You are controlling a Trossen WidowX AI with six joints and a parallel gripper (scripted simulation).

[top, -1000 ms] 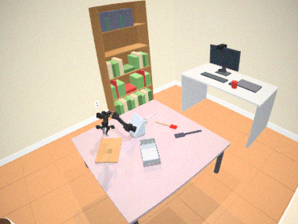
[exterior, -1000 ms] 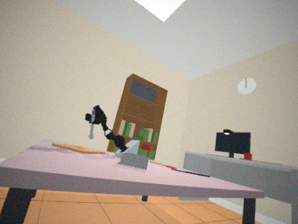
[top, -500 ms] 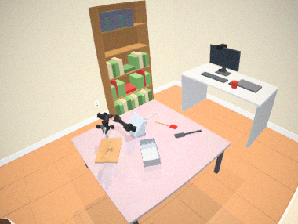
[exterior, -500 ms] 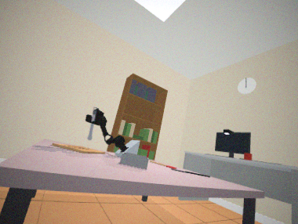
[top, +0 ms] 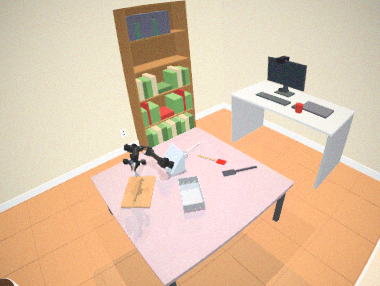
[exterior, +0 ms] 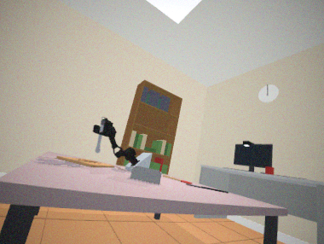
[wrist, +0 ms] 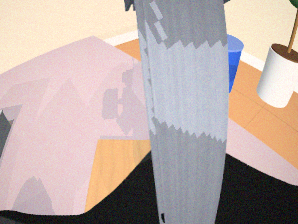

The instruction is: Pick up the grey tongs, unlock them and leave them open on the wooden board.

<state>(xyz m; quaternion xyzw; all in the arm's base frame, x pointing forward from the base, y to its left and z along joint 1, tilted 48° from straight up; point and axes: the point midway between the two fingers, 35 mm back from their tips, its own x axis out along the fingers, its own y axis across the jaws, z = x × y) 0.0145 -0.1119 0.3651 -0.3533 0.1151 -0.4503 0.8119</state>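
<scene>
Right now my gripper tip is 220 mm above the wooden board. Also, from my gripper tip: grey roasting tin: 340 mm ahead, 270 mm to the left, 190 mm below.
</scene>
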